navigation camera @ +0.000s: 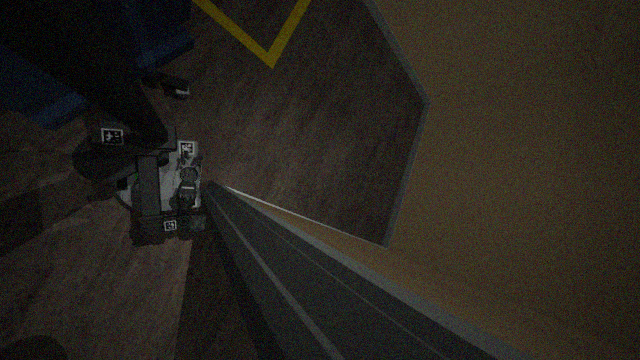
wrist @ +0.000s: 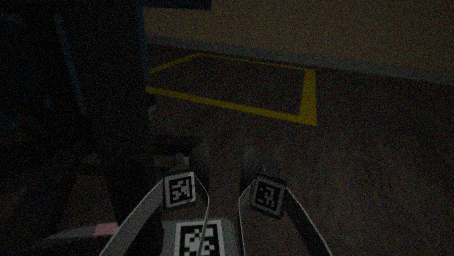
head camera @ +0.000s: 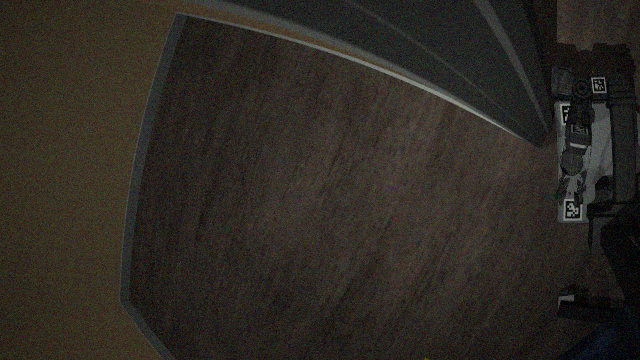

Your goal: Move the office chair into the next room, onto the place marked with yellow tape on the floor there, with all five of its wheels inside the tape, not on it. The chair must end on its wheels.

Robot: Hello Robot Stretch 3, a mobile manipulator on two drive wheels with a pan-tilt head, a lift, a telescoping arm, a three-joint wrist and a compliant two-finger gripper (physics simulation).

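Pixels of known places: gripper, between the fingertips: (navigation camera: 193,151) (head camera: 567,206); robot's base, origin of its link: (navigation camera: 188,173) (head camera: 570,161).
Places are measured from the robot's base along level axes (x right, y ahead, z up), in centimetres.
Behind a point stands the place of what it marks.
The yellow tape outline (navigation camera: 270,58) @(y 48.7, x -77.9, z 0.1 cm) (wrist: 230,106) lies on the floor near a wall, ahead of my fingers in the wrist view; one corner shows at the top of the navigation view. Dark floor shows inside its visible part. My gripper (head camera: 573,187) (navigation camera: 189,160) @(y 1.9, x -10.6, z 30.5 cm) (wrist: 225,160) @(y 1.9, x -10.6, z 30.5 cm) is partly open over my base, with floor showing between the fingers. A dark blue shape (navigation camera: 162,52) @(y -6.0, x -40.8, z 47.0 cm) (wrist: 70,55) stands left of the gripper in the wrist view. It is too dark to tell whether it is the office chair or the door, so the chair's pose and wheels cannot be made out.
A grey door frame (head camera: 450,65) @(y 10.4, x 5.3, z 107.8 cm) (navigation camera: 280,265) @(y 9.0, x 7.8, z 102.9 cm) stands close beside my base. A tan wall (head camera: 60,175) @(y 232.9, x 1.9, z 63.2 cm) (navigation camera: 525,150) @(y 244.4, x -20.8, z 108.3 cm) (wrist: 350,35) with a grey skirting board (head camera: 131,200) @(y 240.6, x -16.3, z 5.9 cm) (navigation camera: 410,165) @(y 235.2, x -5.7, z 5.9 cm) runs beyond the dark wooden floor (head camera: 325,200) @(y 93.4, x -12.1, z 0.1 cm) (navigation camera: 310,130) @(y 82.2, x -32.9, z 0.0 cm). A small dark object (navigation camera: 170,85) @(y -5.9, x -43.1, z 9.8 cm) with a light patch lies beside my base.
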